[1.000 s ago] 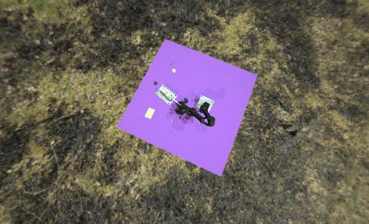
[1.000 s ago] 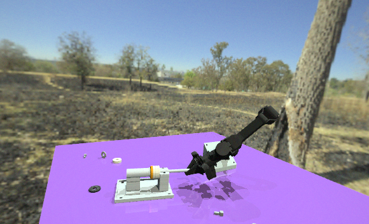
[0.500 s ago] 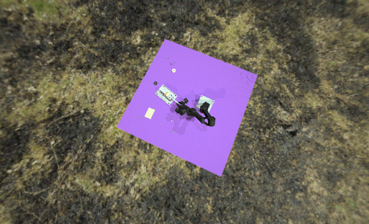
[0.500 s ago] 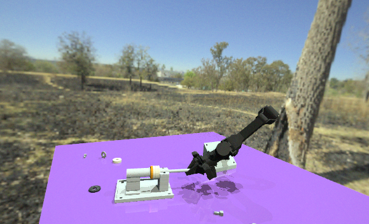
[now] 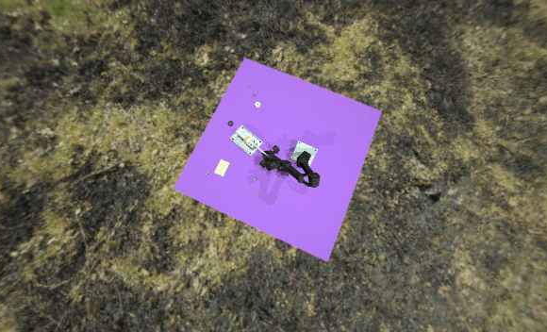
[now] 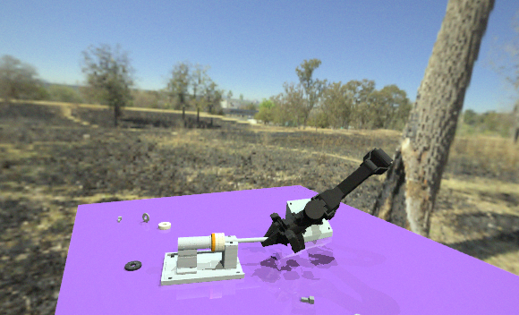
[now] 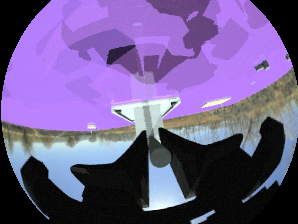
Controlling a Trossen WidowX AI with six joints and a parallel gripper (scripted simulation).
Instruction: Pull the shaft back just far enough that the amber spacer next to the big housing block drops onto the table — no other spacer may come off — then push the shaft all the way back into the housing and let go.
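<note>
Now: gripper tip 5 cm short of the steel shaft, 2 cm below it and 1 cm to the left of it. Round my gripper tip: black ring (37 cm ahead, 9 cm to the right, 6 cm below); then amber spacer (15 cm ahead, 2 cm to the right, 2 cm above); then pale yellow card (26 cm to the left, 22 cm ahead, 6 cm below).
</note>
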